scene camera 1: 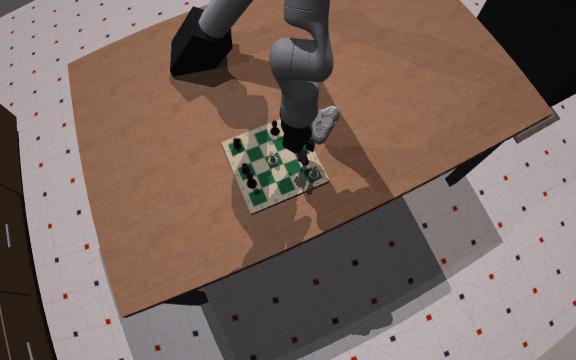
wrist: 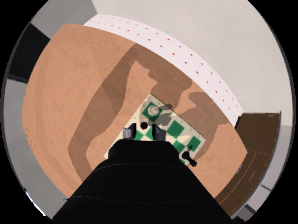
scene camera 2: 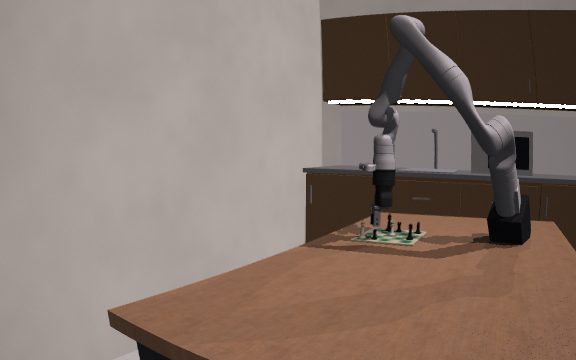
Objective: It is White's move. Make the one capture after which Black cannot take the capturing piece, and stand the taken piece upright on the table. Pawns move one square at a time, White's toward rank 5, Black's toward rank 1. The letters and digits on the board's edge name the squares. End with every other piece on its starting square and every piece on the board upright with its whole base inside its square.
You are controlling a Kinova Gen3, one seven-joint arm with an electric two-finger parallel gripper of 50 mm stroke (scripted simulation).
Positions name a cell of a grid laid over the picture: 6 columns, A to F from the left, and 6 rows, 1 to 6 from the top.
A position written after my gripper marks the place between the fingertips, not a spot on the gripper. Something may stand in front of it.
Scene:
my gripper: scene camera 1 D3; wrist C4; scene camera 2 D4
chessboard: scene camera 1 D3; wrist D4; scene camera 2 D4

